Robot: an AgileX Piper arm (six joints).
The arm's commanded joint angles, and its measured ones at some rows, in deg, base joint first. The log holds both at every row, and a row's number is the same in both.
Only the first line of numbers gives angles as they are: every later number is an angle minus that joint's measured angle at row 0.
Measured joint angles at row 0:
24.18, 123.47, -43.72, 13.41, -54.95, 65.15
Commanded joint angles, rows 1 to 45:
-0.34, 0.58, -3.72, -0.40, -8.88, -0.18
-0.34, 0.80, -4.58, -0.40, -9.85, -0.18
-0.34, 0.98, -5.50, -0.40, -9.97, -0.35
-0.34, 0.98, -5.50, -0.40, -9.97, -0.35
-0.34, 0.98, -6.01, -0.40, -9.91, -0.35
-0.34, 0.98, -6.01, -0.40, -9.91, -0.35
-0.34, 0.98, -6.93, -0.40, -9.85, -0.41
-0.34, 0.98, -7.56, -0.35, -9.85, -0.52
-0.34, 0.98, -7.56, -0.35, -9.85, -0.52
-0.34, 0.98, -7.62, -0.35, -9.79, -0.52
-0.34, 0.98, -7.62, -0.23, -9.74, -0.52
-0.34, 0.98, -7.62, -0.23, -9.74, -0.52
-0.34, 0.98, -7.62, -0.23, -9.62, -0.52
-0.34, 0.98, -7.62, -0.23, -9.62, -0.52
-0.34, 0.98, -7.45, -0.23, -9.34, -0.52
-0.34, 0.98, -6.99, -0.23, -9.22, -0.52
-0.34, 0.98, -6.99, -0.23, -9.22, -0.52
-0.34, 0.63, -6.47, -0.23, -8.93, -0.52
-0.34, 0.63, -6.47, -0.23, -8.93, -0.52
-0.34, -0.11, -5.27, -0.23, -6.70, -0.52
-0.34, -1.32, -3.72, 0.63, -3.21, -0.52
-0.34, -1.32, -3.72, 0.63, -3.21, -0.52
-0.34, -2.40, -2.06, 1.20, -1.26, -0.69
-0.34, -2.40, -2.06, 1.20, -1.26, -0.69
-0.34, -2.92, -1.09, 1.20, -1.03, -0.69
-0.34, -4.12, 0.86, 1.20, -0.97, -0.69
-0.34, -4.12, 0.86, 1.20, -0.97, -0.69
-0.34, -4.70, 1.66, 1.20, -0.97, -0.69
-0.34, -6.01, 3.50, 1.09, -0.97, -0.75
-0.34, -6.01, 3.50, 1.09, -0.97, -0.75
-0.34, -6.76, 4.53, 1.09, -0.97, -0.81
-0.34, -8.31, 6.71, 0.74, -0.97, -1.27
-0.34, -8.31, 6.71, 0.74, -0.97, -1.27
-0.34, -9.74, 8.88, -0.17, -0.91, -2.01
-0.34, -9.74, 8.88, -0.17, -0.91, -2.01
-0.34, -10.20, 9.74, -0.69, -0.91, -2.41
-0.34, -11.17, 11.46, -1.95, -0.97, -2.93
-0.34, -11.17, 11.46, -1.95, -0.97, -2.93
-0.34, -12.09, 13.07, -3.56, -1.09, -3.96
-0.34, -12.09, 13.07, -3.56, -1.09, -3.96
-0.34, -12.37, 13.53, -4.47, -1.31, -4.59
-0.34, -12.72, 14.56, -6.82, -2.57, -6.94
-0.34, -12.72, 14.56, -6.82, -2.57, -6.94
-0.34, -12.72, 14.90, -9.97, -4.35, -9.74
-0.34, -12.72, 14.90, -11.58, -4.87, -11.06
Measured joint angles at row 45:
-0.12, -11.86, 14.73, -6.76, -2.46, -6.36
